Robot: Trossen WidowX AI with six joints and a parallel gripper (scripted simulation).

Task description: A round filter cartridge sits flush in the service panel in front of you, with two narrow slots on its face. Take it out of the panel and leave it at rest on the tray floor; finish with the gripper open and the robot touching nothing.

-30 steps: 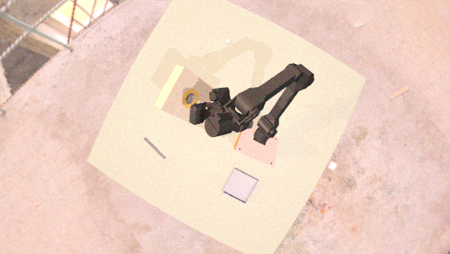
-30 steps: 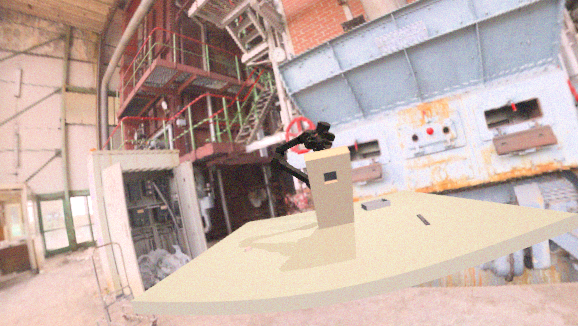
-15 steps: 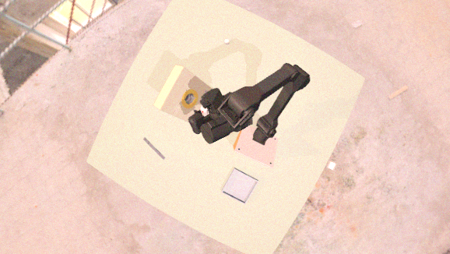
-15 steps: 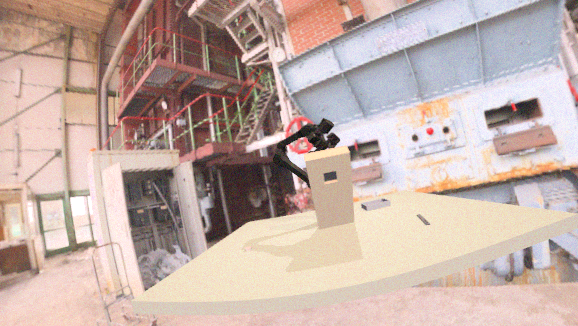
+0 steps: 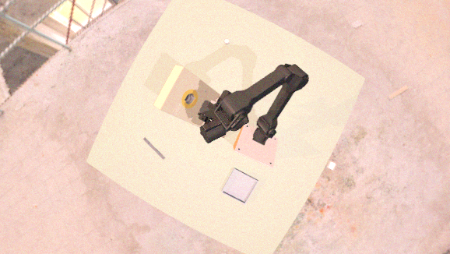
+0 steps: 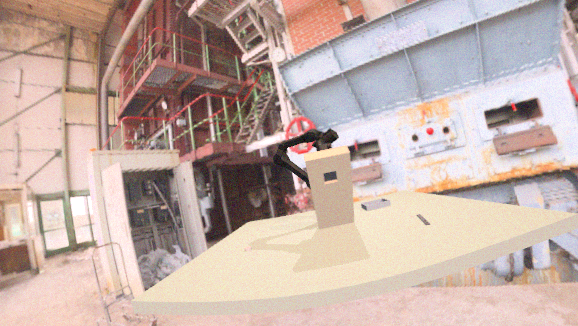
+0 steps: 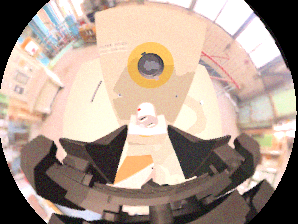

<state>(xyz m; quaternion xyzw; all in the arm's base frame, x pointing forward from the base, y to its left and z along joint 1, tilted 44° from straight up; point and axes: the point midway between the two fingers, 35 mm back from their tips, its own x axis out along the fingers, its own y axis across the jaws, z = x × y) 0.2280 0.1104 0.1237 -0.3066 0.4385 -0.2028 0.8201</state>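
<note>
Right now my gripper tip is 2 cm short of the round filter cartridge and 4 cm above it. From my gripper tip the other things lie so: tray (29 cm behind, 29 cm to the left, 25 cm below).
</note>
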